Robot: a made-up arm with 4 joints.
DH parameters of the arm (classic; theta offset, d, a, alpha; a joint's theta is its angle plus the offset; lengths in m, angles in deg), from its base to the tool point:
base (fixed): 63.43 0 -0.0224 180
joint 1: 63.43 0 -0.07 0
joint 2: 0 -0.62 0.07 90
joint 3: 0 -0.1 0.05 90
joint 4: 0 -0.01 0.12 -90
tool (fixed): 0 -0.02 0 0
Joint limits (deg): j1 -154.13..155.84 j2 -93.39..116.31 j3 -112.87..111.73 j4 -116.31..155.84
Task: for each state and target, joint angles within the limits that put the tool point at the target. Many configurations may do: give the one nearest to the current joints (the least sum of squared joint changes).
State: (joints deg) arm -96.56 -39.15 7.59 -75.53
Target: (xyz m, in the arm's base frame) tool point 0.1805 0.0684 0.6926
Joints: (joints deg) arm -77.94 -11.17 -43.83 -48.10
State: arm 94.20 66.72 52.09 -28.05
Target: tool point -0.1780 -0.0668 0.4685
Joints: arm 74.44 30.96 58.90 3.08
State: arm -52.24 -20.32 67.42 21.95
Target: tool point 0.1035 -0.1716 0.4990
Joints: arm -16.04 20.35 41.82 0.83
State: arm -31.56 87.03 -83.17 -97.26
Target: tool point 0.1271 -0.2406 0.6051
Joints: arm -74.82 50.49 -84.44 -112.28
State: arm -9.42 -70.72 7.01 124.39
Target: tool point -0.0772 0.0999 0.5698
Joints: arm -7.68 -72.97 33.42 87.12
